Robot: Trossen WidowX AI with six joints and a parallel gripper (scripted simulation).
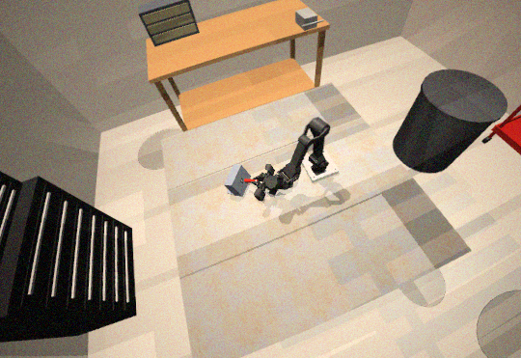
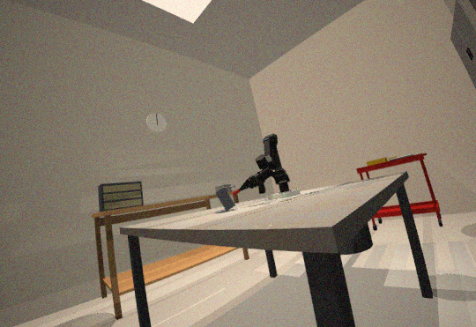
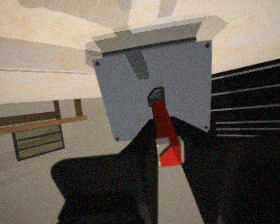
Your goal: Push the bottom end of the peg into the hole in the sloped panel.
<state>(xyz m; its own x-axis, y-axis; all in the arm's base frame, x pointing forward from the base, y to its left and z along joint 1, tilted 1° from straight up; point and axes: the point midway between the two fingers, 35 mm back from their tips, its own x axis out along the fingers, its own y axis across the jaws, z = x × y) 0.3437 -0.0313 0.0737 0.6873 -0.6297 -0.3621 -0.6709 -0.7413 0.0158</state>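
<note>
Now: gripper tip 6 cm short of the grey sloped panel, 5 cm to the left of it and 3 cm above it. Also, from my gripper tip: red peg (1 cm to the left, 1 cm behind, 1 cm above).
</note>
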